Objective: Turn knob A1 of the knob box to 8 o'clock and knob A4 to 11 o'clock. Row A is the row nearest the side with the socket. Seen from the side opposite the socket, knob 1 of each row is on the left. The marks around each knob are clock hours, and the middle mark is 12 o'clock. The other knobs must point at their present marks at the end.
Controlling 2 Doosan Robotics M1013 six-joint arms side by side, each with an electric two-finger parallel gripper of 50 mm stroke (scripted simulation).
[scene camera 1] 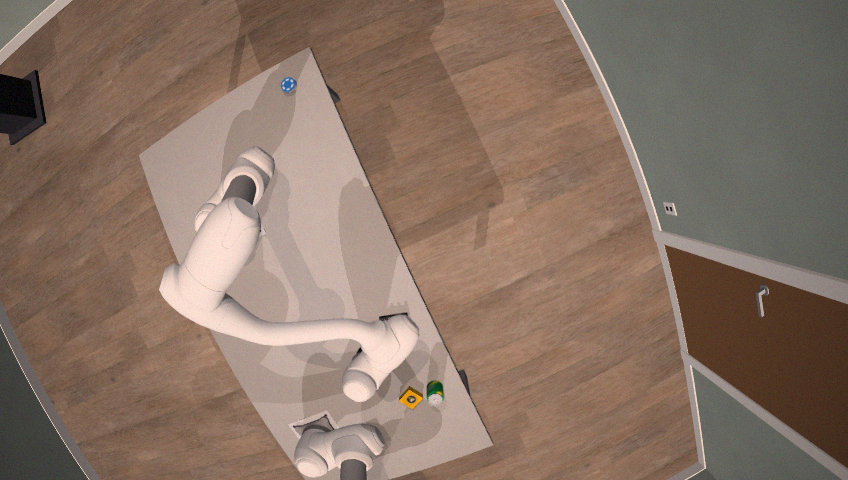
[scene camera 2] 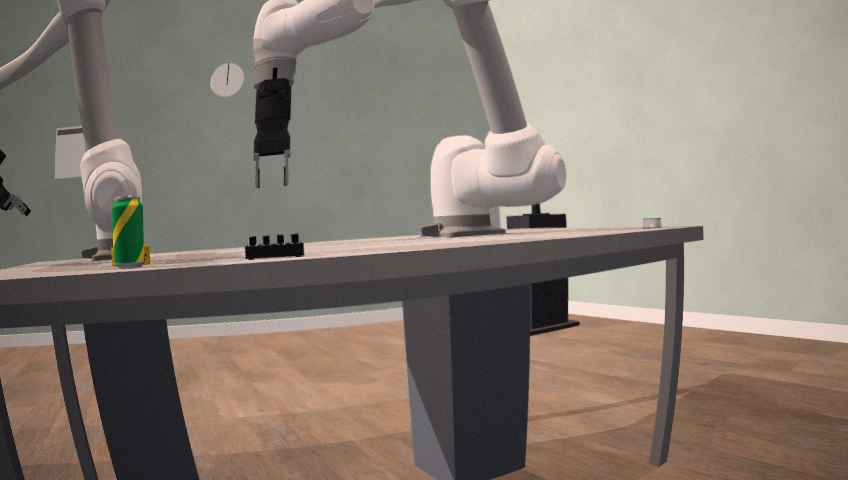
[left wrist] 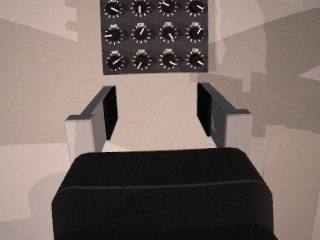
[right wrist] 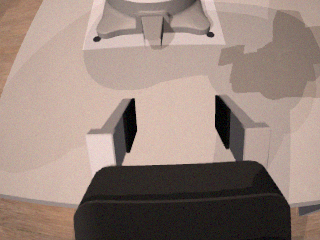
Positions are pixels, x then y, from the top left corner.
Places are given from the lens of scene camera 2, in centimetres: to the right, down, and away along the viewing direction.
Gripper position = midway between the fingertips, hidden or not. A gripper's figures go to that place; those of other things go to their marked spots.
my left gripper [scene camera 2: 271,186]: -28, -10, 106
can [scene camera 2: 127,213]: -50, -4, 81
